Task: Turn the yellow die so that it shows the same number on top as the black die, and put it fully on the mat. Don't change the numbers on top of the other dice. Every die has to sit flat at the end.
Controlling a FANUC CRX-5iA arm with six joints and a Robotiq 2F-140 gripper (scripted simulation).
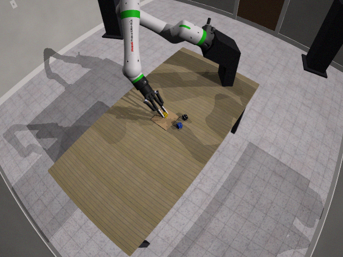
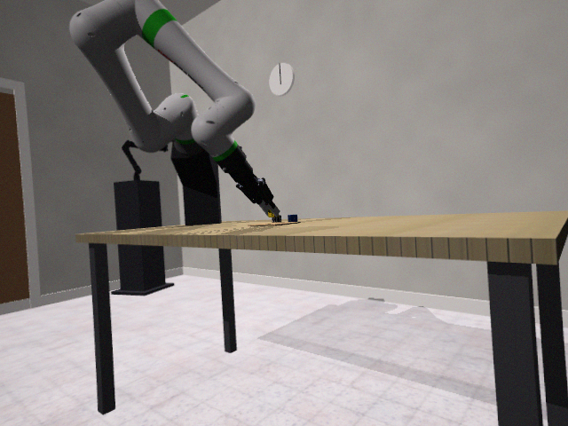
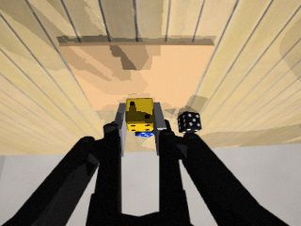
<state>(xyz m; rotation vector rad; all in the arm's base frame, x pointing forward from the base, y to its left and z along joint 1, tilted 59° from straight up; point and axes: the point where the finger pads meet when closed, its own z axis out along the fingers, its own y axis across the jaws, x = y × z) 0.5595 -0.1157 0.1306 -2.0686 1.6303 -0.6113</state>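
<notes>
The tan mat is 1 cm ahead of my hand, 2 cm to the left of it and 6 cm below it. The rest, counted from my hand: black die 4 cm behind, 15 cm to the left, 5 cm below; then blue die 4 cm ahead, 13 cm to the left, 5 cm below; then yellow die 1 cm ahead, 2 cm to the left, 2 cm below.
</notes>
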